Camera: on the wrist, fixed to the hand. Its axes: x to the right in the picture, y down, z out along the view.
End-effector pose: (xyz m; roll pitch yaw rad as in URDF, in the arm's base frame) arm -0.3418 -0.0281 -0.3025 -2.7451 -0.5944 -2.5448
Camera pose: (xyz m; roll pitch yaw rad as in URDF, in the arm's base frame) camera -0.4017 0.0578 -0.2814 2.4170 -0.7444 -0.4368
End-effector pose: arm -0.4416 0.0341 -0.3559 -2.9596 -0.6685 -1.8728
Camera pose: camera -0.5317 0.0767 -0.3176 2.4325 -0.5567 0.0987
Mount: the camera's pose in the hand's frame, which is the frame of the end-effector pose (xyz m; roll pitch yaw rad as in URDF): 0.0129 0.0901 -0.0559 0.0877 0.4872 -1.4942
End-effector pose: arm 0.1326 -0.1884 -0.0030 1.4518 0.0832 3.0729
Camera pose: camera 0.1084 -0.2531 0.0785 -3.0341 1.2021 -1.6119
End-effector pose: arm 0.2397 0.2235 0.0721 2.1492 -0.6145 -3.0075
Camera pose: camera 0.2895 0.2327 0.1661 2.4940 0.3626 -1.8009
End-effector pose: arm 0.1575 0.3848 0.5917 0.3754 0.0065 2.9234
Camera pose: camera 0.1224 0.2857 0.5726 0.1208 0.8618 1.4490
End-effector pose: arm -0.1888 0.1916 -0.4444 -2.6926 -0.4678 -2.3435
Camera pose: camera -0.2688 0.2606 -0.4285 2.5438 -0.8455 -0.2996
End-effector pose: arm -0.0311 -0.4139 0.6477 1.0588 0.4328 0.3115
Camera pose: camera -0.0280 -0.3153 0.6887 -1.4591 1.2050 -2.7643
